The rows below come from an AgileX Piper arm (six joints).
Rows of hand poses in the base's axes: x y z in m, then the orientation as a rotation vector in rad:
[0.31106, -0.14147, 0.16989, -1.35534, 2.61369, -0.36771]
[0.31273, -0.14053, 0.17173, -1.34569, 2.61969, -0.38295]
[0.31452, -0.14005, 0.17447, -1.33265, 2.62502, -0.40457]
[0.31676, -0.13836, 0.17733, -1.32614, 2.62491, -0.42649]
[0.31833, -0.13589, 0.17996, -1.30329, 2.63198, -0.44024]
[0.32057, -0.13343, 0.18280, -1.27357, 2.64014, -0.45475]
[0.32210, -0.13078, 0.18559, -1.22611, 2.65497, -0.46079]
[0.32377, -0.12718, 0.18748, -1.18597, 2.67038, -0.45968]
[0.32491, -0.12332, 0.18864, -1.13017, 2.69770, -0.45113]
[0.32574, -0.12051, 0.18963, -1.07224, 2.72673, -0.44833]
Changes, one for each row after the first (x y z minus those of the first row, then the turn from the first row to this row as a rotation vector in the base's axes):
[0.00167, 0.00094, 0.00184, -0.00913, -0.00276, -0.00873]
[0.00346, 0.00142, 0.00458, -0.02137, -0.00872, -0.01949]
[0.00570, 0.00311, 0.00744, -0.03393, -0.01591, -0.02458]
[0.00727, 0.00558, 0.01007, -0.03932, -0.02313, -0.04080]
[0.00951, 0.00804, 0.01291, -0.04401, -0.03246, -0.06130]
[0.01104, 0.01069, 0.01570, -0.04114, -0.04229, -0.09367]
[0.01271, 0.01429, 0.01759, -0.03574, -0.04663, -0.12186]
[0.01385, 0.01815, 0.01875, -0.02584, -0.04570, -0.16291]
[0.01468, 0.02096, 0.01974, -0.02034, -0.04409, -0.20630]

